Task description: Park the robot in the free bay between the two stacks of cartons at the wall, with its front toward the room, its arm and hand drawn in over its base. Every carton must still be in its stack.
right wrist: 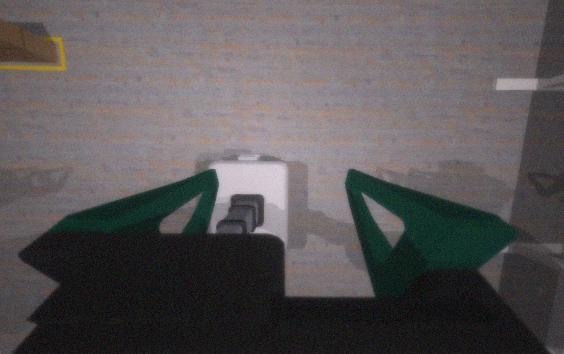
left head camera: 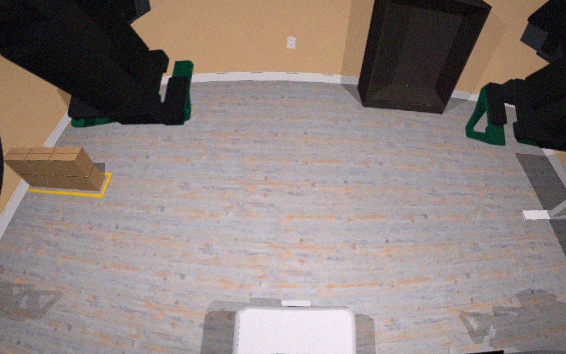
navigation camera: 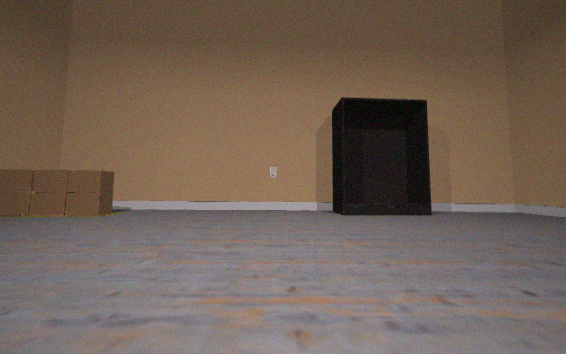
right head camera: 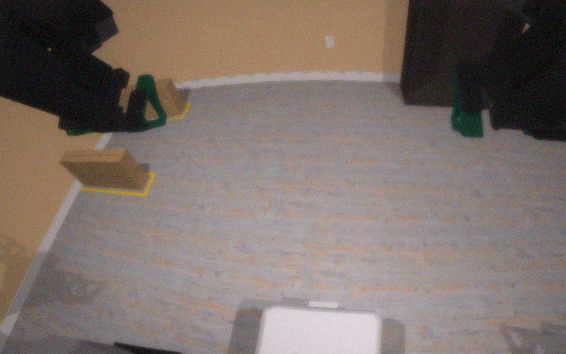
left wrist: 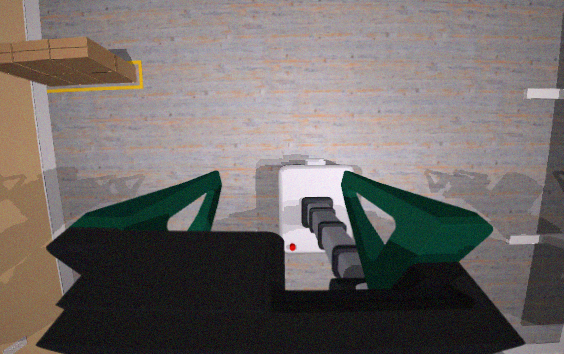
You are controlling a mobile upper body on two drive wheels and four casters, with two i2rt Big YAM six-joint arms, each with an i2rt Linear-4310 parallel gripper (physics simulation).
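Places are measured from the left arm's base along level axes (x back, y right, z up), in centimetres.
Pixels of known places: left gripper, fingertip midpoint: (left head camera: 154, 115) (right head camera: 139, 122) (left wrist: 281, 177); right gripper, fingertip midpoint: (right wrist: 281, 176) (left head camera: 493, 135) (right head camera: 489, 126).
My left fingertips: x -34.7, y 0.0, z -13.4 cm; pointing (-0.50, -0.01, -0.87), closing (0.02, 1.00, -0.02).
Note:
Behind a point stands the place of what it marks.
The nearer carton stack (left head camera: 60, 172) @[x -101.0, y -142.5, z -118.6 cm] (right head camera: 105, 167) @[x -101.2, y -139.7, z -112.2 cm] (left wrist: 90, 67) @[x -101.2, y -130.6, z -116.4 cm] (right wrist: 27, 49) (navigation camera: 65, 194) stands upright at the left wall, two layers high, inside a yellow floor outline (left head camera: 65, 192) @[x -98.0, y -153.0, z -140.7 cm] (right head camera: 112, 191) @[x -97.9, y -153.4, z -140.7 cm] (left wrist: 95, 89) @[x -97.2, y -155.5, z -140.9 cm]. The farther stack (right head camera: 169, 97) @[x -185.6, y -121.4, z -118.6 cm] shows in part behind my left gripper in the right head camera. The bay between them is partly covered by my left arm. My white base (left head camera: 295, 330) @[x -20.9, y 22.4, z -115.0 cm] (right head camera: 320, 332) @[x -20.8, y 22.9, z -115.0 cm] stands out in the room, its front turned along the wall. My left gripper (left wrist: 281, 177) @[x -34.6, y 0.0, z -13.4 cm] and right gripper (right wrist: 282, 171) @[x -33.9, y 44.9, z -13.6 cm] are open and empty, held out high above the floor.
A dark open cabinet (left head camera: 367, 65) @[x -207.7, y 79.6, z -106.7 cm] (right head camera: 417, 55) @[x -221.1, y 91.2, z -107.8 cm] (navigation camera: 338, 165) @[x -204.6, y 79.7, z -96.0 cm] stands against the far wall. A wall outlet (left head camera: 291, 42) @[x -228.3, y 17.9, z -100.8 cm] (right head camera: 329, 41) @[x -228.3, y 17.5, z -100.9 cm] (navigation camera: 273, 172) @[x -228.3, y 17.9, z -101.2 cm] is left of it. A white piece (left head camera: 535, 215) (left wrist: 542, 93) (right wrist: 515, 84) juts in at the right.

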